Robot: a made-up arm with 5 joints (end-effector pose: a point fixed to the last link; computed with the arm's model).
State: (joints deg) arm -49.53 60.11 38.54 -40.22 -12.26
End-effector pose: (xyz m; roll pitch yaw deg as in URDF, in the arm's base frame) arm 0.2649 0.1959 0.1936 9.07 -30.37 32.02
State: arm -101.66 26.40 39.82 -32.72 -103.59
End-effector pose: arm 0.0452 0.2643 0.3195 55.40 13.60 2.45
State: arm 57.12 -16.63 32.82 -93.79 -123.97
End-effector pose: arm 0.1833 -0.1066 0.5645 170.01 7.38 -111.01
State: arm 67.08 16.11 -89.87 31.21 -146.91
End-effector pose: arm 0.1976 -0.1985 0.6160 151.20 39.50 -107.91
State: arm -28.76 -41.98 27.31 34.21 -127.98
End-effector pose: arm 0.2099 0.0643 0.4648 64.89 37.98 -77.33
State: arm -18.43 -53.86 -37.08 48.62 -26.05
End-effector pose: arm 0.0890 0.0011 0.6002 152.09 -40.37 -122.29
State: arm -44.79 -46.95 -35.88 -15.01 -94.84
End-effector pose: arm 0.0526 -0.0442 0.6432 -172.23 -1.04 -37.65
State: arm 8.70 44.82 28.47 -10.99 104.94
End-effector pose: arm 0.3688 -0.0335 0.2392 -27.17 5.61 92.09
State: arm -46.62 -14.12 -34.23 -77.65 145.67
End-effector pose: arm 0.1253 0.0295 0.6361 156.32 -27.95 89.71
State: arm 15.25 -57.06 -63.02 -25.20 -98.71
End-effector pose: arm -0.0975 0.0625 0.5704 -125.27 -9.43 -98.64
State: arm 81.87 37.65 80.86 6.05 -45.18
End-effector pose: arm 0.1254 -0.0856 0.2682 -27.10 22.32 -135.28
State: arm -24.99 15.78 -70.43 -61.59 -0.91
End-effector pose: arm 0.2232 0.0617 0.6259 -178.18 26.18 -150.89
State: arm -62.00 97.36 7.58 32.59 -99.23
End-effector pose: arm 0.1558 0.1068 0.0952 -46.90 -8.84 -36.18
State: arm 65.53 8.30 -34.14 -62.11 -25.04
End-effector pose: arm 0.1890 -0.1653 0.6145 179.04 -1.81 142.31
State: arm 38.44 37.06 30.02 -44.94 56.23
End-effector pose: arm 0.3476 -0.1829 0.3112 -63.14 -33.49 35.95
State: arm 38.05 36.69 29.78 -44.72 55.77
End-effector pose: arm 0.3491 -0.1815 0.3131 -63.45 -34.00 36.34
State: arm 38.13 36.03 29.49 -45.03 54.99
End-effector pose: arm 0.3494 -0.1822 0.3173 -64.69 -35.04 36.68
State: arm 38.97 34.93 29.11 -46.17 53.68
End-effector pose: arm 0.3475 -0.1865 0.3251 -67.44 -36.90 37.02
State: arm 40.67 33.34 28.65 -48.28 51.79
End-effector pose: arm 0.3428 -0.1943 0.3370 -72.09 -39.59 37.69
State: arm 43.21 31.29 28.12 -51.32 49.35
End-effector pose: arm 0.3343 -0.2050 0.3529 -78.92 -42.90 39.20
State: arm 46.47 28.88 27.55 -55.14 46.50
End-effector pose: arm 0.3217 -0.2169 0.3720 -88.13 -46.27 42.18
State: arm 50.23 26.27 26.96 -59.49 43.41
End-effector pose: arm 0.3051 -0.2283 0.3929 -99.56 -48.98 47.01
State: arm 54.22 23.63 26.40 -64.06 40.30
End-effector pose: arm 0.2857 -0.2374 0.4140 -112.31 -50.32 53.31
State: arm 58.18 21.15 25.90 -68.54 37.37
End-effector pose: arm 0.2652 -0.2433 0.4335 -124.75 -50.00 59.81
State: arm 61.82 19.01 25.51 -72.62 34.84
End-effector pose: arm 0.2459 -0.2462 0.4500 -135.18 -48.39 65.13
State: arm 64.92 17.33 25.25 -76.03 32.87
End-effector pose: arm 0.2293 -0.2469 0.4627 -142.81 -46.22 68.66
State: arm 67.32 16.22 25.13 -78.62 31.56
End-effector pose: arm 0.2167 -0.2467 0.4711 -147.69 -44.23 70.48
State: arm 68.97 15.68 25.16 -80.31 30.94
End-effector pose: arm 0.2084 -0.2467 0.4754 -150.19 -42.89 70.94
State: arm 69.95 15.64 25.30 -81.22 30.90
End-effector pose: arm 0.2038 -0.2474 0.4764 -150.93 -42.29 70.48
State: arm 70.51 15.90 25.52 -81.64 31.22
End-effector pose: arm 0.2015 -0.2487 0.4753 -150.62 -42.18 69.51
